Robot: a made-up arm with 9 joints.
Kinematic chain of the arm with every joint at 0, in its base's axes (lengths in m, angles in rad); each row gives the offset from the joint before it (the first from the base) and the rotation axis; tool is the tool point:
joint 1: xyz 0 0 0.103 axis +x
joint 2: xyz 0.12 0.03 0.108 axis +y
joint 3: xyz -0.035 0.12 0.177 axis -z
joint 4: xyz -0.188 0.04 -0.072 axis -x
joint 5: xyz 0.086 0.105 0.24 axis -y
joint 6: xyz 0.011 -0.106 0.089 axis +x
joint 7: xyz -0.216 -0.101 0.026 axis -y
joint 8: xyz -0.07 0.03 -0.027 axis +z
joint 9: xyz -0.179 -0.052 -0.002 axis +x
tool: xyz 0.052 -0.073 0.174
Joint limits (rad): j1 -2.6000..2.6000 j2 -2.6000..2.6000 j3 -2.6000..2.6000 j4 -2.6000..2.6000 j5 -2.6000..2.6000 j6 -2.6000..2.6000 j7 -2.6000..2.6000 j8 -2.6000..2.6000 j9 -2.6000..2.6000
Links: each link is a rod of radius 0.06 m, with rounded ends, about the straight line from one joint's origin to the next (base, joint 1, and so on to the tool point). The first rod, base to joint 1, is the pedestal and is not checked.
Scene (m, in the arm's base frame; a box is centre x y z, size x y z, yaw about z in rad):
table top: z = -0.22
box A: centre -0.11 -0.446 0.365 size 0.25 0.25 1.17 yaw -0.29
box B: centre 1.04 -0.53 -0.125 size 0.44 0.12 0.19 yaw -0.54
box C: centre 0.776 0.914 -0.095 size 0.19 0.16 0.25 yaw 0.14
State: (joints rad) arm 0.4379 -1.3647 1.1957 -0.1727 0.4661 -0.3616 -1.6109 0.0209 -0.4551
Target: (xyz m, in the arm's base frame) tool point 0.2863 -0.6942 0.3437
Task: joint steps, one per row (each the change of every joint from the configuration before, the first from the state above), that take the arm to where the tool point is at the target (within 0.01 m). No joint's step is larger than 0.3 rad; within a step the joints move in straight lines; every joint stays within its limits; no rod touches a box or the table.
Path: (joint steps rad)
1: 0.0593 0.2154 0.0685 0.2983 0.0601 -0.0574 0.0878 -0.0579 0.2324
2: 0.0593 0.2154 0.0685 0.2982 0.0600 -0.0574 0.0877 -0.0580 0.2325
3: 0.0593 0.2153 0.0684 0.2983 0.0601 -0.0574 0.0878 -0.0579 0.2324
4: 0.0592 0.2154 0.0685 0.2983 0.0600 -0.0575 0.0877 -0.0579 0.2325
5: 0.1955 -0.0040 0.1163 -0.0792 -0.1403 -0.0293 -0.0943 0.0183 -0.2742
6: 0.1955 -0.0041 0.1164 -0.0792 -0.1403 -0.0294 -0.0942 0.0183 -0.2742
7: 0.1954 -0.0040 0.1163 -0.0791 -0.1404 -0.0293 -0.0943 0.0184 -0.2742
8: 0.1955 -0.0041 0.1163 -0.0792 -0.1403 -0.0294 -0.0943 0.0183 -0.2742

